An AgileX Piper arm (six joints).
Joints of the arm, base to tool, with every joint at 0 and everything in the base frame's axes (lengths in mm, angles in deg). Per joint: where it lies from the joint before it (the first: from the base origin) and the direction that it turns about. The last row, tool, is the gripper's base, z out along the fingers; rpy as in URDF.
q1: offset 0 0 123 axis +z
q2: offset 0 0 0 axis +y
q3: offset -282.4 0 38.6 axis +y
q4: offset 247.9 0 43.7 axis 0.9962 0 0.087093
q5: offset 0 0 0 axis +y
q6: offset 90.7 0 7.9 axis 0.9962 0 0.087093
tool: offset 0 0 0 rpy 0 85.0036 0
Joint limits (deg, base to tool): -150..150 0..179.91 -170..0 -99.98..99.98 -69.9..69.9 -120..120
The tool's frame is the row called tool.
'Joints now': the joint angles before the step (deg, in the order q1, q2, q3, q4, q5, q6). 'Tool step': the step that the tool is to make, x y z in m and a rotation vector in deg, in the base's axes. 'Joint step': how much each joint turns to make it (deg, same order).
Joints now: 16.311, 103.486, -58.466, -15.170, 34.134, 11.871
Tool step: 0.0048, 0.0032, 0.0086, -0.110, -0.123, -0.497
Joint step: 0.393, -0.038, -2.281, 0.204, 2.358, 0.301
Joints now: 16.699, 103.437, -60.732, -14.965, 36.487, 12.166
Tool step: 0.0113, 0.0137, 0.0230, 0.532, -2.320, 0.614
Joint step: 1.724, -0.235, -5.384, 0.279, 3.399, 0.252
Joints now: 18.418, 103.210, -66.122, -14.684, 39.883, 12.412
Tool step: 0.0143, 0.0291, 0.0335, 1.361, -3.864, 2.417
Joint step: 3.613, 0.659, -8.679, 0.436, 4.069, 0.100
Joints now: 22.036, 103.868, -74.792, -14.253, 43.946, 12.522
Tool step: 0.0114, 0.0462, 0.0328, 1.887, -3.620, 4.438
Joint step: 5.495, 2.892, -11.336, 0.688, 4.461, -0.210
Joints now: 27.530, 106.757, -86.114, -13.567, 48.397, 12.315
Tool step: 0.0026, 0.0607, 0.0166, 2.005, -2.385, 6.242
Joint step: 6.861, 5.425, -11.586, 0.800, 3.117, -0.288
